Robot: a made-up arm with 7 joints.
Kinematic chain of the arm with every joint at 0, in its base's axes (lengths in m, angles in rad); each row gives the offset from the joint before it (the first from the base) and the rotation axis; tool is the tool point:
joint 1: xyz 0 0.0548 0 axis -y
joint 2: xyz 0 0.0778 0 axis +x
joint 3: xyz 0 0 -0.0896 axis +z
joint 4: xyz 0 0 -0.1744 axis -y
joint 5: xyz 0 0 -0.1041 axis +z
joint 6: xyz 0 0 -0.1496 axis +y
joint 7: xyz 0 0 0 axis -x
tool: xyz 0 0 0
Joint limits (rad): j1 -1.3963..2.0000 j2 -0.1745..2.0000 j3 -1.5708..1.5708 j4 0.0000..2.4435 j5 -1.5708..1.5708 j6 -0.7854..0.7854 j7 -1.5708..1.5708
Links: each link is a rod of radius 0.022 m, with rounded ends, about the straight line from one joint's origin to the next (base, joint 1, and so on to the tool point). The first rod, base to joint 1, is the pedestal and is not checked.
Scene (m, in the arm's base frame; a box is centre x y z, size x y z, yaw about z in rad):
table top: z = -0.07
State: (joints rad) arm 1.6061 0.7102 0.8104 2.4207 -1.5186 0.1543 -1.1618
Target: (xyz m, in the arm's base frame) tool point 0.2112 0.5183 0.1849
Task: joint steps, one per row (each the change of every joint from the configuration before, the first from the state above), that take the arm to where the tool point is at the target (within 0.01 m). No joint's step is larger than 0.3 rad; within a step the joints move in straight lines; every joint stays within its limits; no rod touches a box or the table.
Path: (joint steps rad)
1: 0.0302 0.0041 -0.0132 -0.2704 0.0000 0.0000 0.0000
2: 0.0302 0.0041 -0.0132 -0.2704 0.0000 0.0000 0.0000
3: 0.0301 0.0041 -0.0132 -0.2704 0.0000 0.0000 0.0000
4: 0.0302 0.0040 -0.0133 -0.2705 0.0000 0.0000 0.0000
5: 0.0302 0.0041 -0.0132 -0.2704 0.0000 0.0000 0.0000
6: 0.0302 0.0041 -0.0132 -0.2704 0.0000 0.0000 0.0000

